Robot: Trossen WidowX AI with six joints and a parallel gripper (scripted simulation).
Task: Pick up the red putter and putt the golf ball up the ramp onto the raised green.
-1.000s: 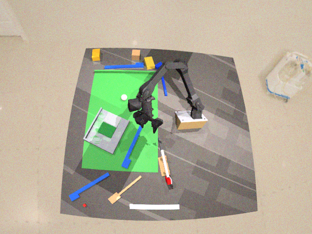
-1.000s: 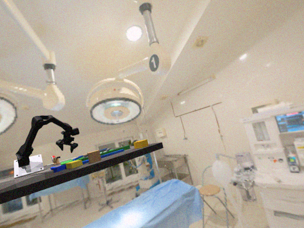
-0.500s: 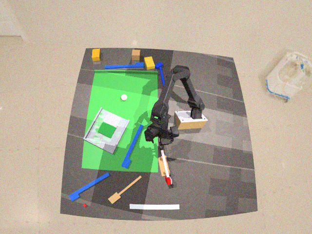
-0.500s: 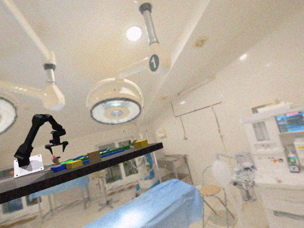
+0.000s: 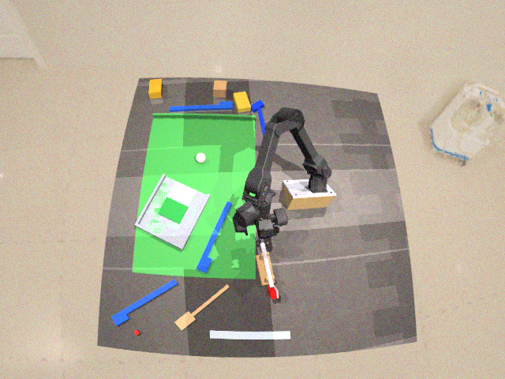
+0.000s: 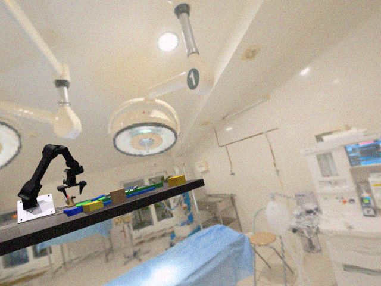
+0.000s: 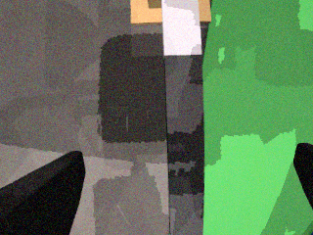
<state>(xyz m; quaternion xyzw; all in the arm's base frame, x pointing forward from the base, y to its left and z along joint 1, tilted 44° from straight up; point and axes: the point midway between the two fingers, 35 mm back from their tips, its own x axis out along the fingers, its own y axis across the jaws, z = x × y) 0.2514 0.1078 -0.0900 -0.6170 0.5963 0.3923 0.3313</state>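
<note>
My gripper tip is now 110 mm to the right of the red putter, 20 mm past it and 10 mm above it. Round my gripper tip: wooden stand (130 mm to the left, 30 mm below, 20 mm behind); white strip (380 mm to the left, 70 mm below, 70 mm ahead); green mat (230 mm to the right, 220 mm ahead, 70 mm below).
</note>
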